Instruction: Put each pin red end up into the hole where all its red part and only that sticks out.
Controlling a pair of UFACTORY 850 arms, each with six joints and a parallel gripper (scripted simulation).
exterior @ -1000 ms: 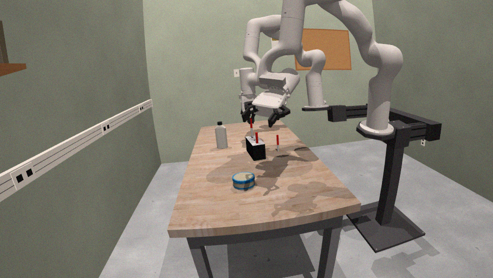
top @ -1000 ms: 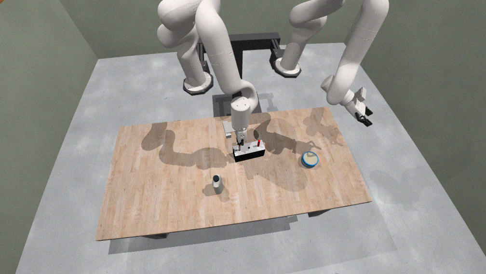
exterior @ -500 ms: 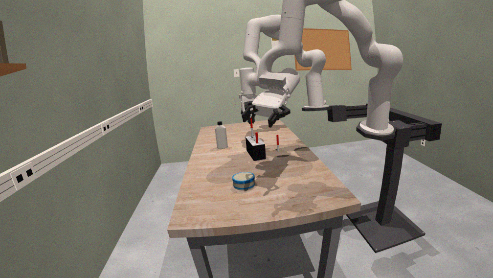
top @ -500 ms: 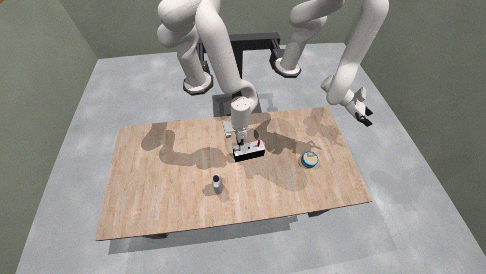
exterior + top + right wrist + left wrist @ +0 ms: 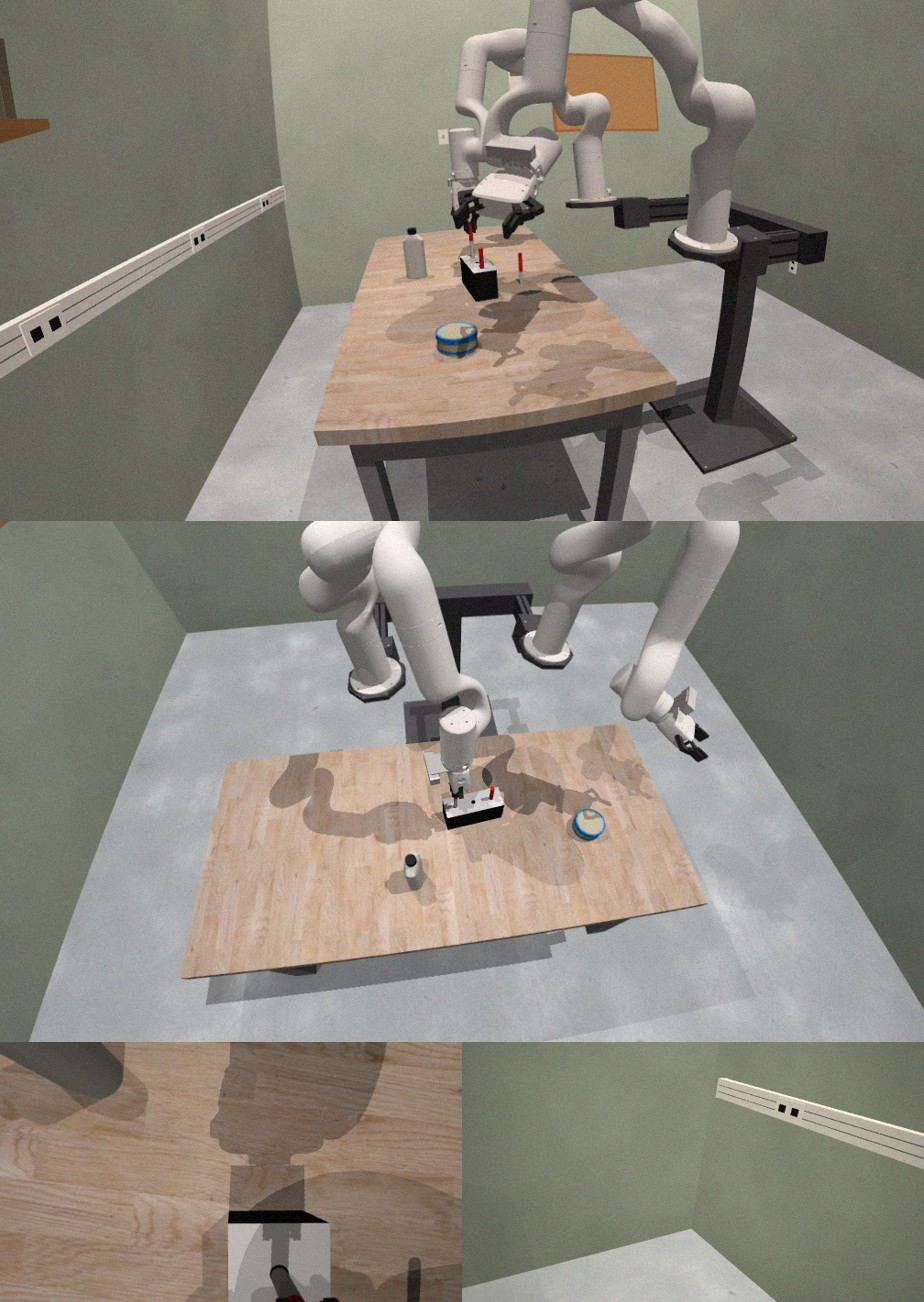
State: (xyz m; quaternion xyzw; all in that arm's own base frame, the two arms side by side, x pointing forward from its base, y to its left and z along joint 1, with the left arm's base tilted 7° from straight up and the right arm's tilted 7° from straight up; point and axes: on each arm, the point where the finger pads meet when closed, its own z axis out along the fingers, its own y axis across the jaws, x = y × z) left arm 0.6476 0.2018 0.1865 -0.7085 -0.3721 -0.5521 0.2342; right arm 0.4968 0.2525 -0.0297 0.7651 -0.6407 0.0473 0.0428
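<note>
Right now my right hand is 15 cm above the black block and 6 cm to the right of it. The rest, counted from my right hand: round blue-rimmed tin 42 cm to the left, 17 cm below, 15 cm ahead; then grey bottle 17 cm to the right, 17 cm ahead, 8 cm below.
</note>
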